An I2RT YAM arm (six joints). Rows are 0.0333 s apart.
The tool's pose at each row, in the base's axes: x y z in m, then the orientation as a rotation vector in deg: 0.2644, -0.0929, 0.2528, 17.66, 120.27, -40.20; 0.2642, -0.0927, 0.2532, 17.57, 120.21, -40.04; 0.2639, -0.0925, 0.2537, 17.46, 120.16, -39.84; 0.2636, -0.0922, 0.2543, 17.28, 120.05, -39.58; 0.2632, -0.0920, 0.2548, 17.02, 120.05, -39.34; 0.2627, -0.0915, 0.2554, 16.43, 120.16, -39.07; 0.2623, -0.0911, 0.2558, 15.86, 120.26, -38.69; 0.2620, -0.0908, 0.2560, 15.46, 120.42, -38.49; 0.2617, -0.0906, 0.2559, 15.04, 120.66, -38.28; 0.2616, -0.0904, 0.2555, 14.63, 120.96, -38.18; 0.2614, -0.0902, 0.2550, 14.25, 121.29, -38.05; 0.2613, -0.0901, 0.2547, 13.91, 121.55, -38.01; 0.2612, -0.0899, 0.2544, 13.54, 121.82, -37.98; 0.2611, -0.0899, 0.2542, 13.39, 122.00, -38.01; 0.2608, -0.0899, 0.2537, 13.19, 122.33, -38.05
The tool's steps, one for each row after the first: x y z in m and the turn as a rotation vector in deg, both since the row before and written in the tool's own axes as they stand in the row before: -0.0002, -0.0001, -0.0004, -0.14, -0.10, 0.03; -0.0002, -0.0002, -0.0005, -0.17, -0.10, 0.03; -0.0003, -0.0001, -0.0007, -0.23, -0.18, 0.02; -0.0002, -0.0002, -0.0006, -0.27, -0.10, -0.07; -0.0002, 0.0000, -0.0009, -0.42, -0.10, -0.30; -0.0001, 0.0000, -0.0007, -0.49, -0.11, -0.24; 0.0000, 0.0000, -0.0005, -0.31, 0.01, -0.22; 0.0002, 0.0001, -0.0003, -0.34, 0.08, -0.25; 0.0004, 0.0003, 0.0000, -0.26, 0.15, -0.31; 0.0005, 0.0003, 0.0000, -0.28, 0.19, -0.29; 0.0003, 0.0002, 0.0000, -0.19, 0.14, -0.28; 0.0003, 0.0002, 0.0000, -0.19, 0.15, -0.30; 0.0002, 0.0000, 0.0000, -0.06, 0.13, -0.16; 0.0006, 0.0001, 0.0000, -0.09, 0.26, -0.23
